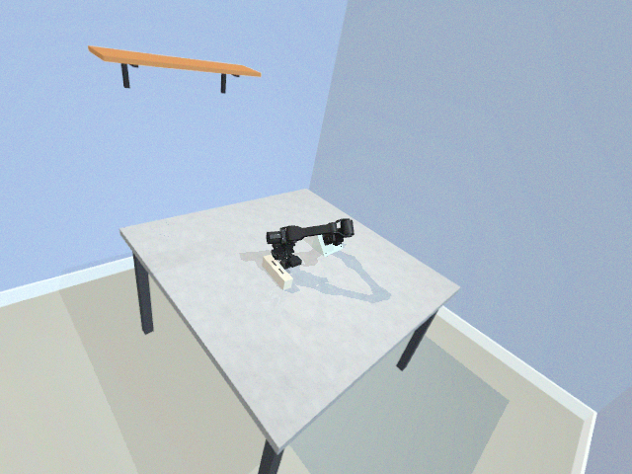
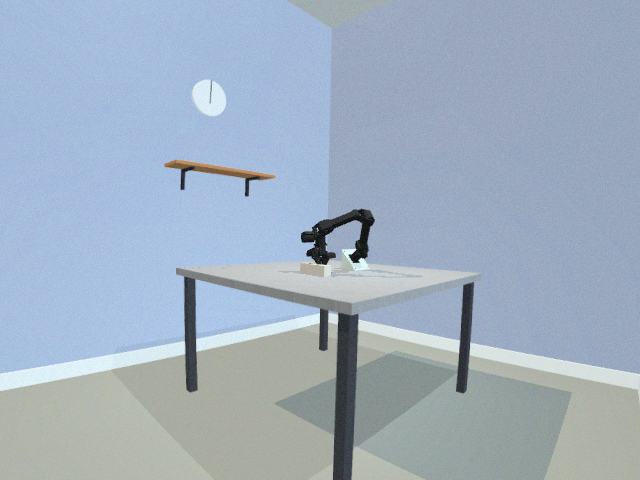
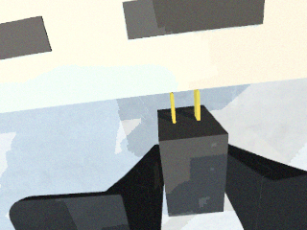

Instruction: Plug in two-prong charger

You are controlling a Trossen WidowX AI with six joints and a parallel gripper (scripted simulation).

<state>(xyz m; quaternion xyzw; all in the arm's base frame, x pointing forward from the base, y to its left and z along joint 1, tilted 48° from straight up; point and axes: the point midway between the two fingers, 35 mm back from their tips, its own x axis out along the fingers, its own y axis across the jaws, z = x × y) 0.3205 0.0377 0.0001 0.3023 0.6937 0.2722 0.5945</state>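
Right now the dark grey charger is 2 cm ahead of my gripper tip and 1 cm above it.
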